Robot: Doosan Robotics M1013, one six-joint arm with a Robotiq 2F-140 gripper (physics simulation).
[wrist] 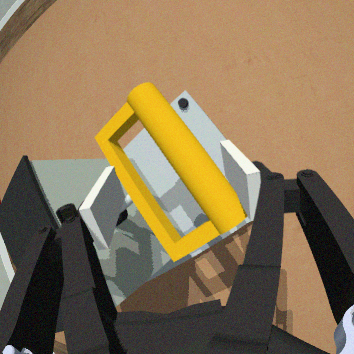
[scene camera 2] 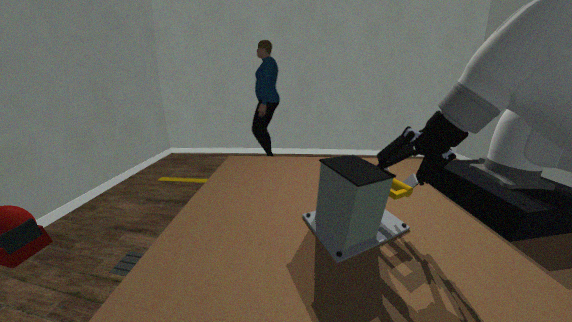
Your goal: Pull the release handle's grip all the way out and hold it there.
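The release handle is a yellow rectangular loop with a thick round grip bar. It stands out from the side of a grey-green block with a black top. A short pale rod and black collar show partly behind the left pad in the wrist view. My gripper is partly open, its white pads on either side of the yellow loop. In the wrist view small gaps show between the pads and the loop. One fingertip is hidden behind the block in the scene view.
The block stands on a bolted metal base plate on a brown table. A person in blue stands beyond the table. A red object shows at the far left. The robot's black base stand is at the right.
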